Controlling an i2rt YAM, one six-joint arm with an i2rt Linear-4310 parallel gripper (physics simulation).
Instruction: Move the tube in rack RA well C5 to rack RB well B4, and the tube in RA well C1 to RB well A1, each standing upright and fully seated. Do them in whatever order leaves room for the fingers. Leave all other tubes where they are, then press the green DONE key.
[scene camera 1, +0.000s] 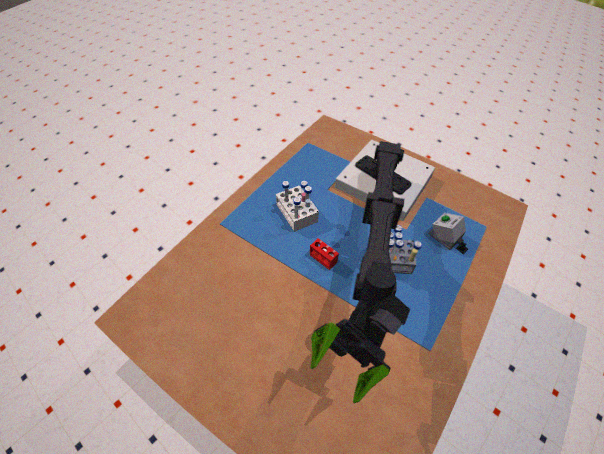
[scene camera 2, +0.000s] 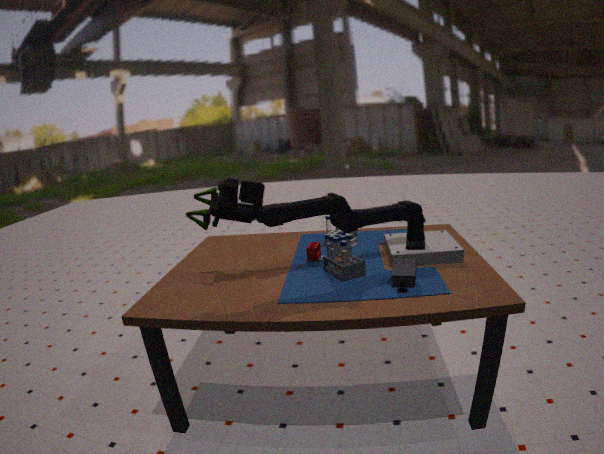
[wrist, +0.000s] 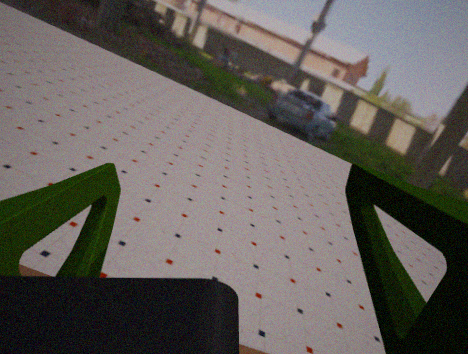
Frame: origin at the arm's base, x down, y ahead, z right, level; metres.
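Seen in the pictures: gripper, between the fingertips: (scene camera 1: 334, 385) (scene camera 2: 190, 205) (wrist: 233, 176); arm's base, origin of its link: (scene camera 2: 415, 241).
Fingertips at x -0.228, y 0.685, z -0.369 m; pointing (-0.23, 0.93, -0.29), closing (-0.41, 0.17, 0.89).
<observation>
Offsets run from my fingertips to a thing's top centre. "*": to the spot under its first point. Level surfaces: height alone.
My gripper (scene camera 1: 334, 385) (scene camera 2: 191, 205) (wrist: 233, 176) is open and empty, high above the bare wooden end of the table, away from both racks. A white rack {dx +0.220, dy -0.379, dz +0.478 m} (scene camera 1: 304, 220) with several blue-capped tubes stands on the left part of the mat in scene camera 1. A grey rack {dx +0.220, dy -0.448, dz +0.154 m} (scene camera 1: 403, 268) (scene camera 2: 345, 273) with several capped tubes stands on the mat's right part, partly hidden behind the arm in scene camera 1. I cannot tell which rack is RA or RB, nor read the wells. The green DONE key {* dx +0.199, dy -0.648, dz +0.103 m} (scene camera 1: 445, 218) is on top of a grey box {dx +0.186, dy -0.651, dz +0.080 m} (scene camera 1: 448, 231) (scene camera 2: 404, 270).
A red block with holes {dx +0.220, dy -0.311, dz +0.297 m} (scene camera 1: 323, 254) (scene camera 2: 313, 251) stands on the blue mat {dx +0.270 m} (scene camera 1: 260, 217) (scene camera 2: 305, 290) between the racks. The arm rises from a white base plate (scene camera 1: 350, 178) (scene camera 2: 442, 256) and stretches over the mat. A small black item {* dx +0.260, dy -0.645, dz +0.013 m} (scene camera 1: 462, 247) lies beside the grey box.
</observation>
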